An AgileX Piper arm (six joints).
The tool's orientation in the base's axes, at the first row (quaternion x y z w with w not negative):
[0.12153 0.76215 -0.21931 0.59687]
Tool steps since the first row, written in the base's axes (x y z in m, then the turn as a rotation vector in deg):
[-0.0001 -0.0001 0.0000 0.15 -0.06 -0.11]
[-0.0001 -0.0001 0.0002 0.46 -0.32 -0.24]
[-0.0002 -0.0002 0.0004 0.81 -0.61 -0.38]
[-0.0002 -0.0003 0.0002 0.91 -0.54 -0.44]
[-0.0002 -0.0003 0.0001 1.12 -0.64 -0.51]
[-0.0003 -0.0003 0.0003 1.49 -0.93 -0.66]
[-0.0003 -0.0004 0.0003 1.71 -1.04 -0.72]
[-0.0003 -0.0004 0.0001 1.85 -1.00 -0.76]
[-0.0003 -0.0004 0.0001 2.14 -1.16 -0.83]
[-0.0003 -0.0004 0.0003 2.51 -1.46 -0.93]
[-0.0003 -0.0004 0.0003 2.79 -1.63 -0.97]
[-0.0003 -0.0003 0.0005 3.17 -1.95 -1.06]
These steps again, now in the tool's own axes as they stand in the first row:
[0.0000 -0.0001 0.0000 0.07 0.04 0.18]
[-0.0002 -0.0002 -0.0001 0.14 -0.03 0.59]
[-0.0003 -0.0003 -0.0002 0.20 -0.10 1.06]
[-0.0001 -0.0004 -0.0001 0.23 0.02 1.12]
[0.0000 -0.0004 0.0000 0.25 0.04 1.36]
[-0.0002 -0.0005 -0.0002 0.32 -0.02 1.85]
[-0.0002 -0.0005 -0.0001 0.33 -0.01 2.10]
[0.0000 -0.0005 -0.0001 0.33 0.10 2.21]
[0.0000 -0.0005 -0.0001 0.34 0.10 2.55]
[-0.0002 -0.0005 -0.0001 0.36 0.02 3.03]
[-0.0002 -0.0005 -0.0001 0.34 0.01 3.36]
[-0.0004 -0.0005 -0.0002 0.35 -0.09 3.85]

